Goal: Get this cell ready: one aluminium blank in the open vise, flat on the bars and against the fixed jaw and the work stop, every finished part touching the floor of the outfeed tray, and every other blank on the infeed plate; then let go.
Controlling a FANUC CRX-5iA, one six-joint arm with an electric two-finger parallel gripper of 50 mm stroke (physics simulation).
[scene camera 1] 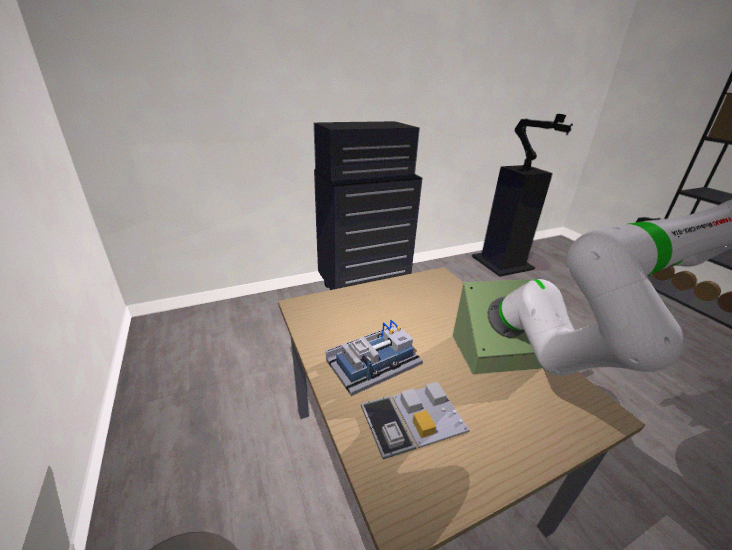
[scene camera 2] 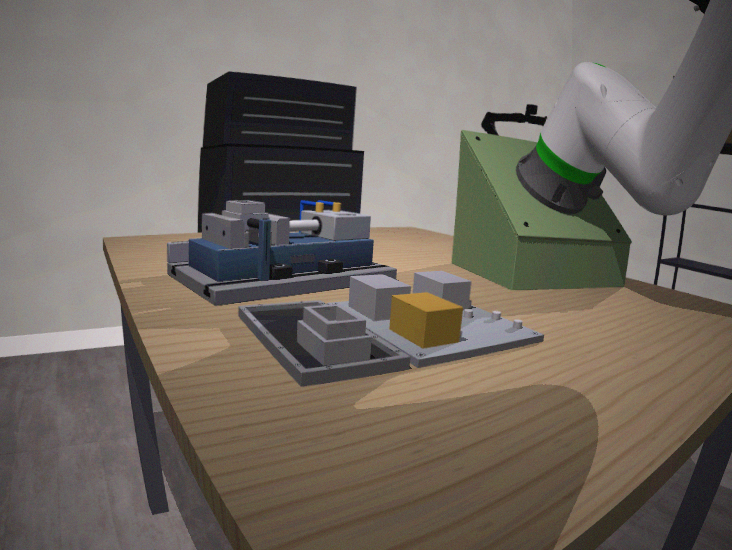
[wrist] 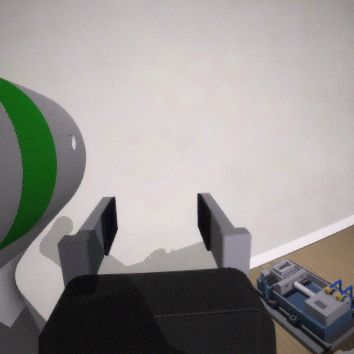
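Pixels of known places: gripper, fingertip midpoint: (wrist: 156, 211); arm's base at its link origin: (scene camera 1: 507, 317) (scene camera 2: 551, 185).
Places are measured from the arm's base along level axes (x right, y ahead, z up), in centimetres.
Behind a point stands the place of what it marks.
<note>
My gripper (wrist: 156, 211) @(x -24.1, y 9.1, z 39.0 cm) is open and empty, facing the wall; it does not show in the scene views. A grey stepped part with a pocket (scene camera 1: 359, 345) @(x 10.8, y 53.1, z -7.0 cm) (scene camera 2: 245, 206) @(x 7.0, y 54.0, z -6.0 cm) (wrist: 285, 267) @(x 10.7, y 53.8, z -7.1 cm) sits between the jaws of the blue vise (scene camera 1: 353, 367) @(x 5.1, y 57.3, z -10.6 cm) (scene camera 2: 230, 260) @(x 3.2, y 56.9, z -12.5 cm) (wrist: 330, 324) @(x 10.1, y 33.6, z -11.5 cm). Clamping and seating cannot be told. A similar finished part (scene camera 1: 393, 432) @(x -19.4, y 53.7, z -14.4 cm) (scene camera 2: 334, 343) @(x -22.6, y 55.3, z -14.6 cm) is upright inside the dark outfeed tray (scene camera 1: 381, 411) @(x -10.1, y 53.3, z -16.4 cm) (scene camera 2: 355, 375) @(x -24.6, y 54.4, z -16.8 cm). Two plain grey blanks, the left one (scene camera 1: 411, 400) @(x -12.2, y 44.3, z -12.7 cm) (scene camera 2: 369, 298) @(x -12.7, y 46.0, z -14.1 cm) and the right one (scene camera 1: 436, 393) @(x -12.5, y 35.5, z -12.7 cm) (scene camera 2: 442, 288) @(x -14.1, y 37.1, z -13.3 cm), stand on the infeed plate (scene camera 1: 443, 430) @(x -22.8, y 38.7, z -16.3 cm) (scene camera 2: 502, 341) @(x -24.8, y 37.5, z -16.3 cm).
A yellow block (scene camera 1: 424, 423) @(x -20.9, y 44.6, z -12.7 cm) (scene camera 2: 426, 319) @(x -22.8, y 46.1, z -13.5 cm) stands on the infeed plate near the tray. Small pins rise from the plate's right side. The green robot pedestal (scene camera 1: 502, 357) @(x -8.7, y 6.6, z -9.9 cm) (scene camera 2: 568, 266) @(x -9.2, y 4.7, z -13.2 cm) stands right of the vise. A dark cabinet (scene camera 1: 378, 230) (scene camera 2: 278, 171) stands behind the table.
</note>
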